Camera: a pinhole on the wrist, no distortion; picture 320 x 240 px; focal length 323.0 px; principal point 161.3 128.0 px. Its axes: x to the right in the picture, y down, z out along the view. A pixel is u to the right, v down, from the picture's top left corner.
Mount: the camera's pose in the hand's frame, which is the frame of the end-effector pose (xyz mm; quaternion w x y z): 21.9 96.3 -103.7 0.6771 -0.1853 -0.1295 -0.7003
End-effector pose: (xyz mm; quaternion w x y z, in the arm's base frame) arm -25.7 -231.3 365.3 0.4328 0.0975 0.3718 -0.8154
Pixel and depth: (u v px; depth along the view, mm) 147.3 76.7 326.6
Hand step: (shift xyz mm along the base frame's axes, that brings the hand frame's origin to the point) 228.5 -216.0 0.8
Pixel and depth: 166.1 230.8 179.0
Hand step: 83.1 -155.5 -94.8
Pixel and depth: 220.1 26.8 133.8
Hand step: 114.8 -61.9 -44.7
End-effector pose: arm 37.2 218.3 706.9 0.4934 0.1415 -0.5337 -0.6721
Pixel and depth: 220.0 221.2 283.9
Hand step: -94.0 3.4 252.6
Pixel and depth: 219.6 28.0 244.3
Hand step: 0.5 117.6 185.6
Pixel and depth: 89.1 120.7 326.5
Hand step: 21.7 73.5 336.4
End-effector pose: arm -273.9 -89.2 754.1 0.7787 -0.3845 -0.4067 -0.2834
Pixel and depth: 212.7 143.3 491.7
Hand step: 68.6 425.0 123.5
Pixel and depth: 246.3 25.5 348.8
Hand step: -9.3 313.4 -18.0
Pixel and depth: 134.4 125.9 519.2
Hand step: 160.5 472.7 49.4
